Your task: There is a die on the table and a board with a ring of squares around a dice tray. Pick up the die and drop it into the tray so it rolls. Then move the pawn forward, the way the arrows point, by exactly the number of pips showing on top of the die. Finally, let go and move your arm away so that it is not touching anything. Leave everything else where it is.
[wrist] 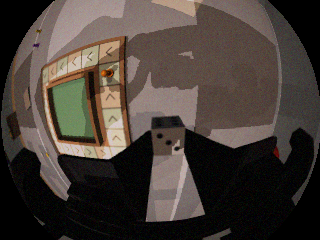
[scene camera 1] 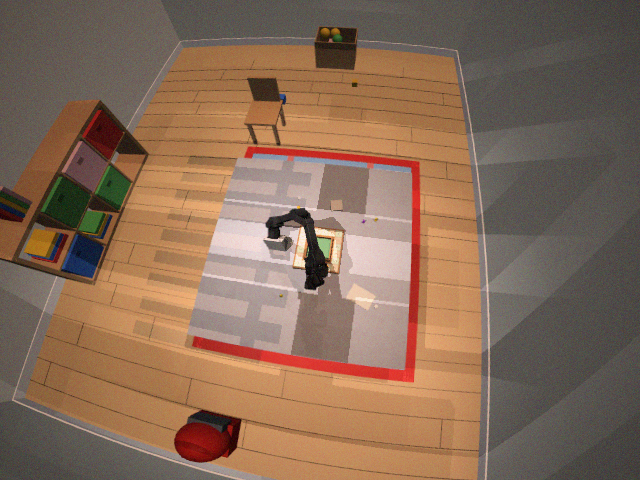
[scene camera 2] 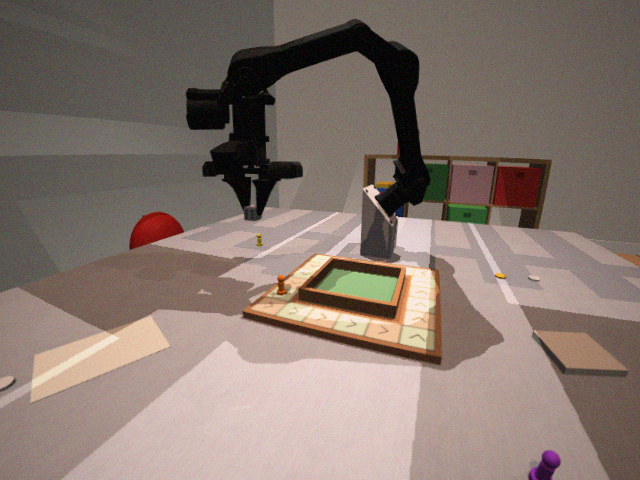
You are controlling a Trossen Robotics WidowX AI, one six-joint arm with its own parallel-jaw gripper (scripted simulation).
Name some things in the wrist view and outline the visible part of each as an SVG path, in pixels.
My gripper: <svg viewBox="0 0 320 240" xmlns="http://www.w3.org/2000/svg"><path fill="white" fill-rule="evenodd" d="M315 144L308 132L300 129L301 127L297 128L297 131L295 129L289 139L292 152L283 164L283 161L273 153L277 136L269 136L257 143L255 141L244 144L243 147L231 148L184 128L184 155L187 156L185 160L195 180L193 183L196 184L205 215L160 223L147 221L145 217L151 189L149 181L152 176L151 129L109 160L72 156L67 153L59 155L57 163L71 181L67 200L60 199L48 184L44 183L43 177L40 176L41 161L37 159L35 152L25 147L21 149L17 156L13 157L15 160L11 161L11 171L17 191L32 215L53 231L72 240L203 240L204 237L223 232L225 229L231 229L232 232L221 236L220 240L267 240L296 207L292 197L311 172Z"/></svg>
A grey die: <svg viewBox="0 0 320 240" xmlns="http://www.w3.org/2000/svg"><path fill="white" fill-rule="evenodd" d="M180 116L152 117L153 156L181 155L181 153L184 153L185 127L184 121L180 119Z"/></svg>
